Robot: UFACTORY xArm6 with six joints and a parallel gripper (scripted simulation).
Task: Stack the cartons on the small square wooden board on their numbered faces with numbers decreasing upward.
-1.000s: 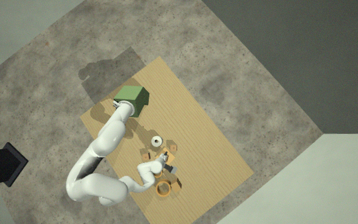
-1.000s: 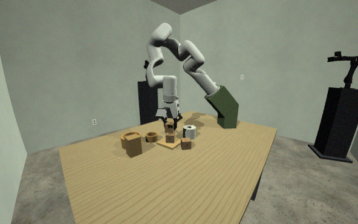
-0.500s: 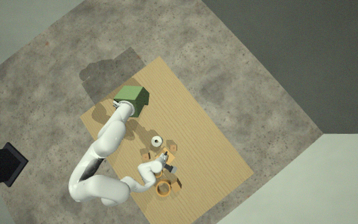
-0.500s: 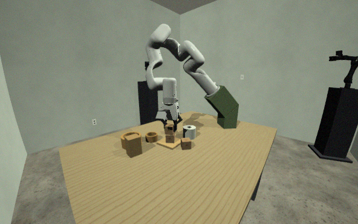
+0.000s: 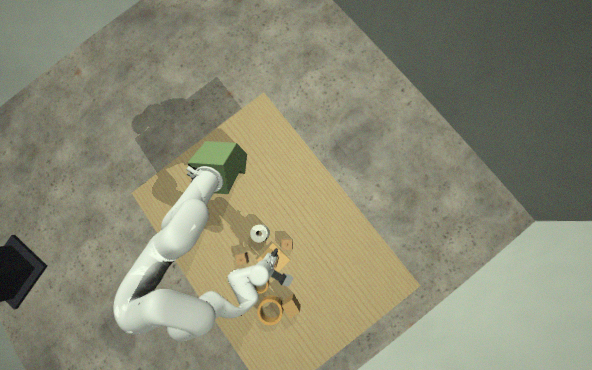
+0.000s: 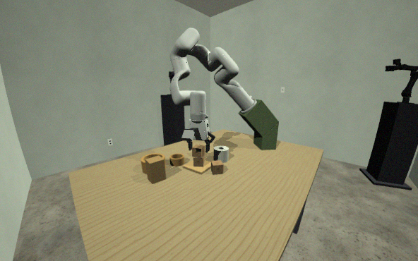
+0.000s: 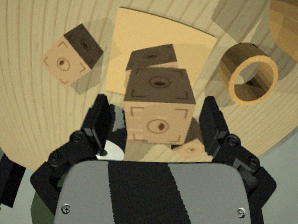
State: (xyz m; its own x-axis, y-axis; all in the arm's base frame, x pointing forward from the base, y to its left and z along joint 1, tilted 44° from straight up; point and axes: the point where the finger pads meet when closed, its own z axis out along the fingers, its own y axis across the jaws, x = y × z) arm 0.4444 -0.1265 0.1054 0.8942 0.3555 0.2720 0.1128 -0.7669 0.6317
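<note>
The carton lies 130 mm behind my hand, 80 mm to the right of it and 70 mm below it. Also, from my hand: square wooden board 90 mm below; small wooden ring 130 mm to the right, 80 mm below, 20 mm ahead; white paper roll 130 mm behind, 70 mm to the left, 60 mm below.
</note>
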